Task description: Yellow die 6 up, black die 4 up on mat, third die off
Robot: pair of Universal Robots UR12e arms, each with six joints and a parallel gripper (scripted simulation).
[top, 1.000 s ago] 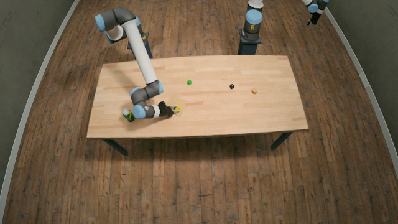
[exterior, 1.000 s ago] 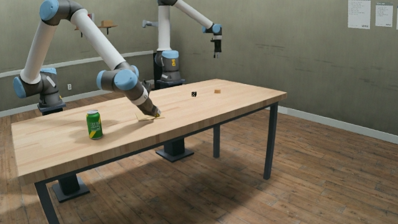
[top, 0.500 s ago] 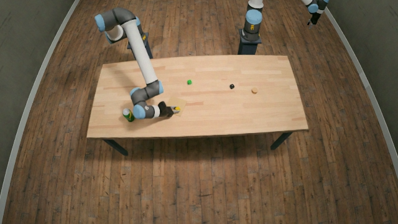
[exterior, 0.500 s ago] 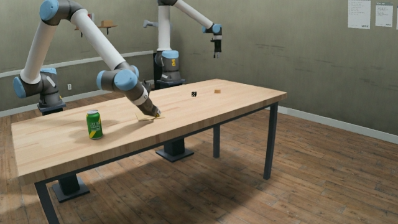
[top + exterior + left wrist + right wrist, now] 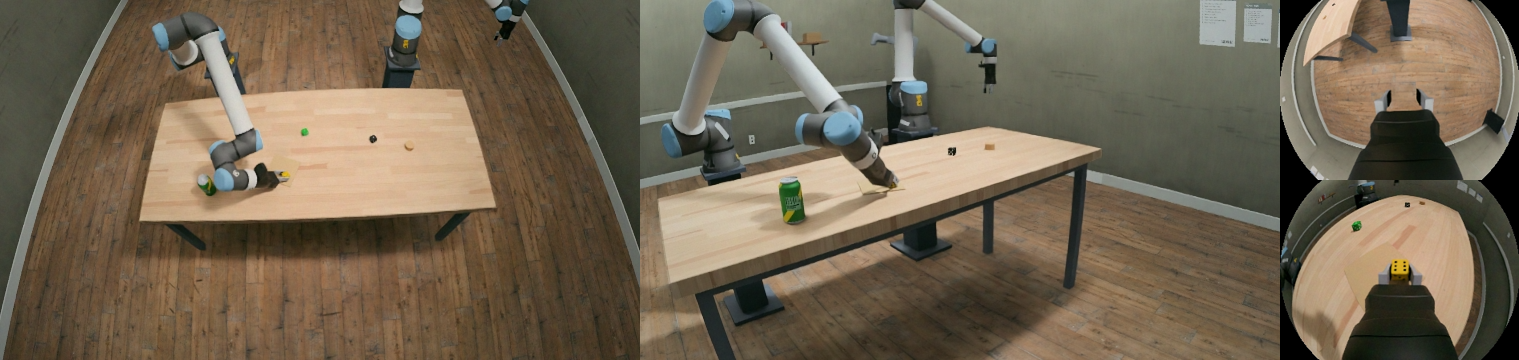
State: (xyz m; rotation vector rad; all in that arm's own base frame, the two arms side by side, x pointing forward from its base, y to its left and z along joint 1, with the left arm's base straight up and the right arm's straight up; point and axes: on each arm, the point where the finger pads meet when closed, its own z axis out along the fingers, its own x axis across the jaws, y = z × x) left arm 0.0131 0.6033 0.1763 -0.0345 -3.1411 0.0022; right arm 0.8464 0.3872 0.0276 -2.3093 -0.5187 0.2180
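The yellow die is 10 mm to the left of my right hand and 10 mm below it. The rest, counted from my right hand: black die 430 mm to the left, 200 mm behind, 10 mm below; green die 250 mm behind, 90 mm to the left, 10 mm below; tan mat 40 mm behind, 30 mm below, 20 mm to the right.
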